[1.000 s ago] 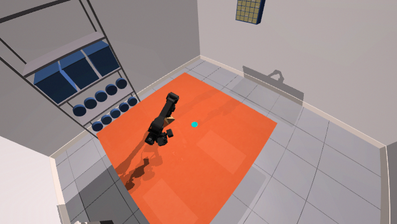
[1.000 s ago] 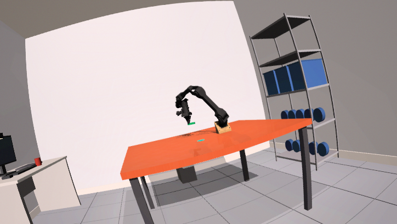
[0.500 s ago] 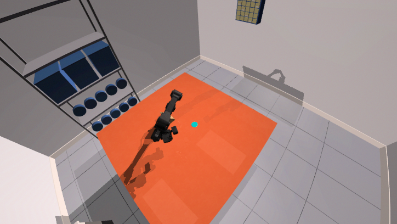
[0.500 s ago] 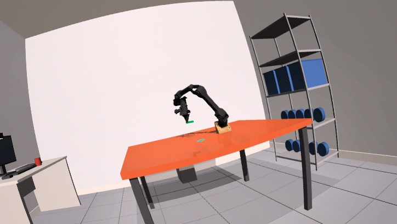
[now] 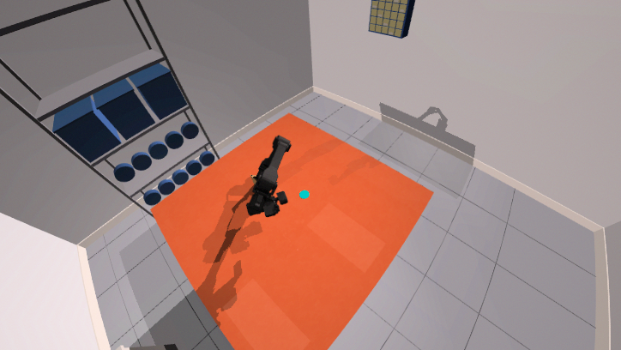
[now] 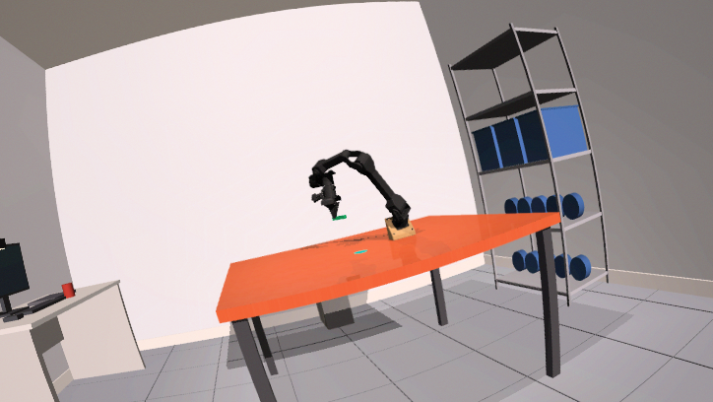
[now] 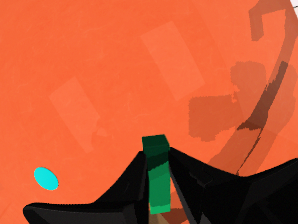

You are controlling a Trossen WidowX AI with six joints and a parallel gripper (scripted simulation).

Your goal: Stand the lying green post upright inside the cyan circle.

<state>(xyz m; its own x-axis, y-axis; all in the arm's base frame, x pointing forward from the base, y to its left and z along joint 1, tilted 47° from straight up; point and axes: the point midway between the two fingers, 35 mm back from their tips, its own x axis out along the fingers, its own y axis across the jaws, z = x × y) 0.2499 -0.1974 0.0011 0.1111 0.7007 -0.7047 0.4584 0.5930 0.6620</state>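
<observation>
My gripper tip is 10 mm past the cyan circle, 250 mm to the right of it and 150 mm above it. The rest, counted from my gripper tip: green post (20 mm behind, 10 mm to the left).
</observation>
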